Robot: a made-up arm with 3 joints. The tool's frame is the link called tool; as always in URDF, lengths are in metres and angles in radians.
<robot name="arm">
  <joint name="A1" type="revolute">
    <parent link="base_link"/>
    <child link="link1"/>
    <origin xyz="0 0 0.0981" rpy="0 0 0"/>
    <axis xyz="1 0 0"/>
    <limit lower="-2.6" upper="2.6" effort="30" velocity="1.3"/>
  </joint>
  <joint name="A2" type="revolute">
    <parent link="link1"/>
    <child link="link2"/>
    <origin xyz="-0.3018 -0.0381 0.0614" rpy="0 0 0"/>
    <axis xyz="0 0 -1"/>
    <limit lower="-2.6" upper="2.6" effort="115" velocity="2.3"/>
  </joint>
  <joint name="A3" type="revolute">
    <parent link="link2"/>
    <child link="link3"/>
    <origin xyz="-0.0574 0.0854 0.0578" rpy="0 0 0"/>
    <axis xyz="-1 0 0"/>
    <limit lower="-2.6" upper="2.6" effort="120" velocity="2.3"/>
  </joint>
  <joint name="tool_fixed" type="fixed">
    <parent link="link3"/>
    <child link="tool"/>
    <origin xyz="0.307 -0.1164 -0.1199" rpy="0 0 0"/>
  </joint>
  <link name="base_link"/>
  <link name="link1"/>
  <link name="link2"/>
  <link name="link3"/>
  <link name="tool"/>
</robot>
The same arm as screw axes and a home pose.
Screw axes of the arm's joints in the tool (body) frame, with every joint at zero. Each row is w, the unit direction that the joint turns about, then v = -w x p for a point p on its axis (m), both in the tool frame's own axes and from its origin. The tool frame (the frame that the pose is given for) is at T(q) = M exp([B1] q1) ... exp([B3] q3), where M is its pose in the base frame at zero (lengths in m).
B1: w 1 0 0 v 0 0.0007 -0.0691
B2: w 0 0 -1 v -0.031 -0.2496 0
B3: w -1 0 0 v 0 -0.1199 0.1164
M =
1 0 0 -0.0522
0 1 0 -0.0691
0 0 1 0.0974
0 0 0 1
Joint limits (rad, base to tool): -2.6..2.6 -2.6..2.6 -2.6..2.6

